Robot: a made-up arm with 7 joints.
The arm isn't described. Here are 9 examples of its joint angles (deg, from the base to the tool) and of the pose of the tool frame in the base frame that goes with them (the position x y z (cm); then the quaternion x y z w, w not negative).
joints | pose
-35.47 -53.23 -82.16 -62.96 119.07 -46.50 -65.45 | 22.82 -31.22 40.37 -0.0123 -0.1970 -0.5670 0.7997
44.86 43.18 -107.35 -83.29 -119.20 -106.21 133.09 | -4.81 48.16 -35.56 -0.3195 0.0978 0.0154 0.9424
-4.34 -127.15 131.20 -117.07 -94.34 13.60 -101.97 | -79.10 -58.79 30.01 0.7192 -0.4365 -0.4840 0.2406
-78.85 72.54 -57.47 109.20 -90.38 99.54 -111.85 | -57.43 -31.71 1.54 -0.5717 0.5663 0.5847 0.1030
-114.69 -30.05 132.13 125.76 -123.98 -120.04 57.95 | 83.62 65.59 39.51 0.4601 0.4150 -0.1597 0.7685
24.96 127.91 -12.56 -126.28 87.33 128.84 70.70 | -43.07 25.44 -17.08 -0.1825 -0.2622 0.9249 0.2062
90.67 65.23 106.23 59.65 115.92 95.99 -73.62 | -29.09 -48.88 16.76 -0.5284 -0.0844 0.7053 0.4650
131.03 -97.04 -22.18 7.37 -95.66 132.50 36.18 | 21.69 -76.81 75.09 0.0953 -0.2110 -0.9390 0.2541
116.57 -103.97 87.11 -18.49 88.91 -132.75 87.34 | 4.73 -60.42 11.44 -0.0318 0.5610 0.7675 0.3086
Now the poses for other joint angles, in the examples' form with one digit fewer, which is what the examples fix.
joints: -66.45 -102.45 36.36 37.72 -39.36 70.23 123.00
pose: -21.3 75.7 -12.2 -0.122 0.668 -0.689 0.254
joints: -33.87 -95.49 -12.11 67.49 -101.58 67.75 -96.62
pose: 6.7 76.4 89.2 0.016 -0.510 -0.156 0.845
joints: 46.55 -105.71 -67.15 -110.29 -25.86 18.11 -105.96
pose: 30.8 -50.2 42.4 -0.828 0.162 -0.524 0.115
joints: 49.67 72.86 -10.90 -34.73 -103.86 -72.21 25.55
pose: -76.2 -21.2 -43.6 -0.274 -0.142 0.756 0.577
